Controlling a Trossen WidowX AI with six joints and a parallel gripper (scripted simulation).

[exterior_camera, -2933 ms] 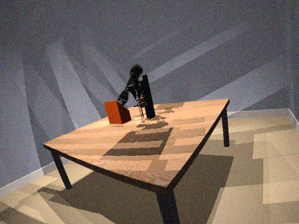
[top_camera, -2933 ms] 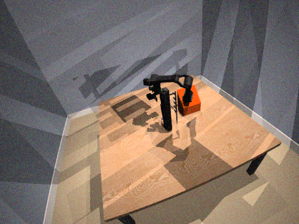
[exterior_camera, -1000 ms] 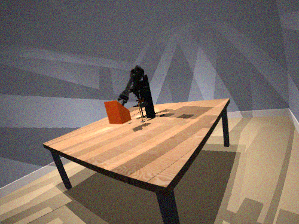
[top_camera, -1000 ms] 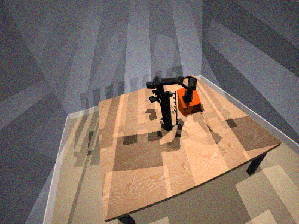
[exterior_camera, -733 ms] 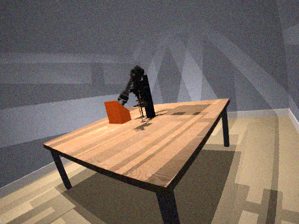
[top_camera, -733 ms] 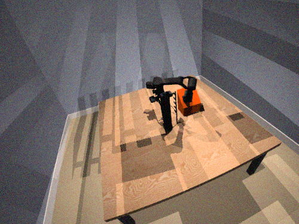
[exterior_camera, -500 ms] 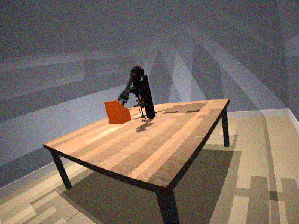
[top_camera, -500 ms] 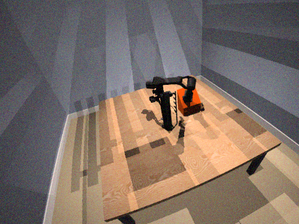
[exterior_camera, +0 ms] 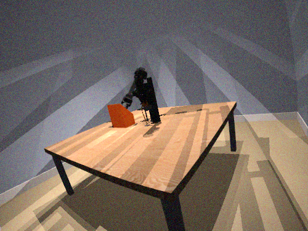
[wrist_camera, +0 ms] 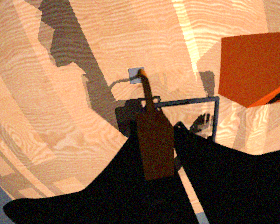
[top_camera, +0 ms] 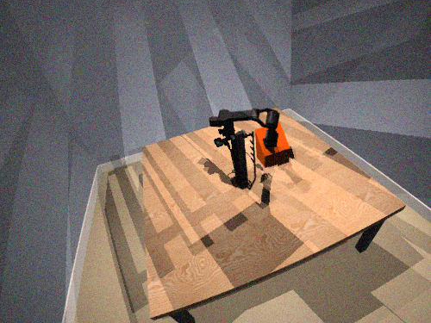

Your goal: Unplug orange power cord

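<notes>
Right now the orange plug is 40 mm to the left of my gripper tip. The rest, counted from my gripper tip: black upright post: 140 mm to the left, 10 mm above.
</notes>
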